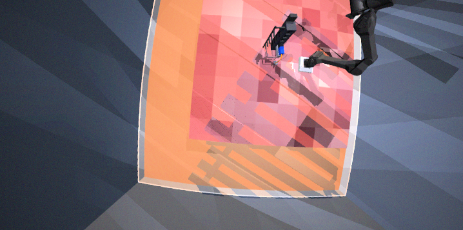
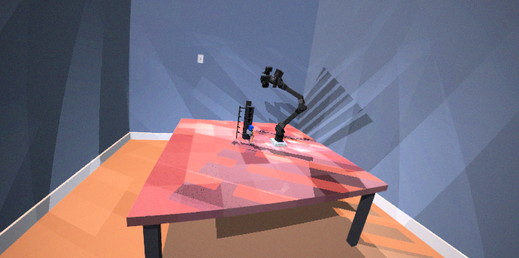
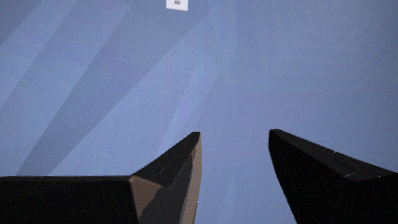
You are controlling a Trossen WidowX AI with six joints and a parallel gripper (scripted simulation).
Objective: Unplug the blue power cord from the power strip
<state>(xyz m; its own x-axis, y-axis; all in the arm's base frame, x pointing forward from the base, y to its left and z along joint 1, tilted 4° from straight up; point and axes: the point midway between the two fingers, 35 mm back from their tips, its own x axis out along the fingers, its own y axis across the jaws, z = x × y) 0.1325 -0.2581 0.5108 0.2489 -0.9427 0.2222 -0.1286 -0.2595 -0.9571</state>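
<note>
Right now the blue plug is 13 cm ahead of my gripper tip, 19 cm to the left of it and 44 cm below it.
</note>
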